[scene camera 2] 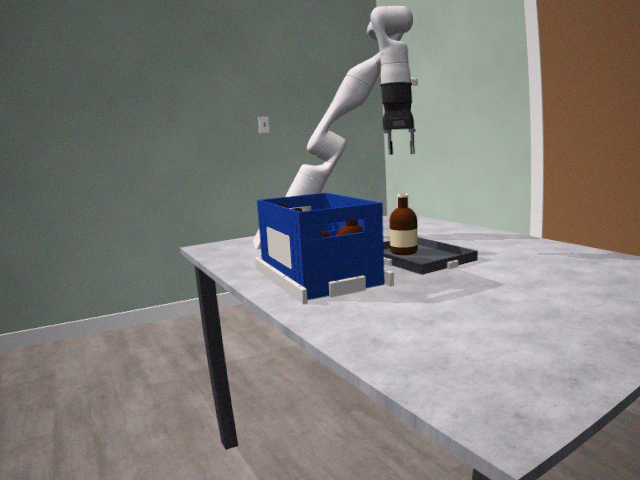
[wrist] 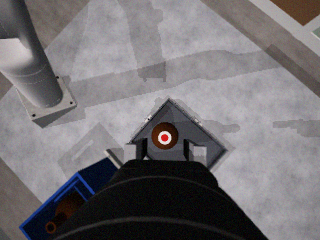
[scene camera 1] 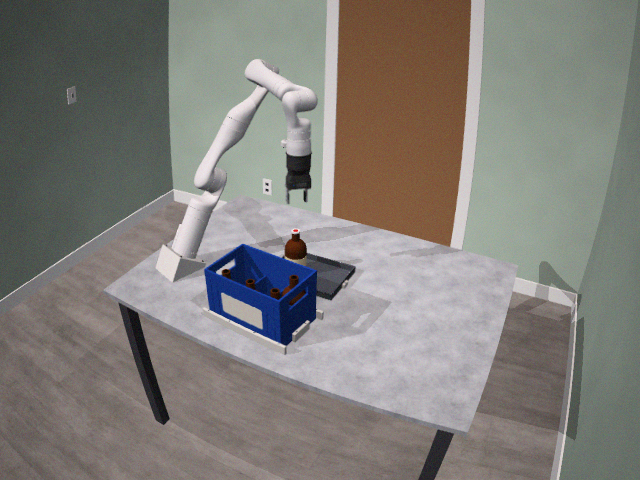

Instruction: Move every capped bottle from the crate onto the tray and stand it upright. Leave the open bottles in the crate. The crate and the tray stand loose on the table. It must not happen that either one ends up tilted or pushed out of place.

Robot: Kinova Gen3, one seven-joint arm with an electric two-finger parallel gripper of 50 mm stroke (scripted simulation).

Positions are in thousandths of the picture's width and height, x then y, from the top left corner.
Labels:
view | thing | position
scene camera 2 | my gripper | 627,322
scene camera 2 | dark tray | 674,534
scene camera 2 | blue crate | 455,503
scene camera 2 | brown capped bottle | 630,461

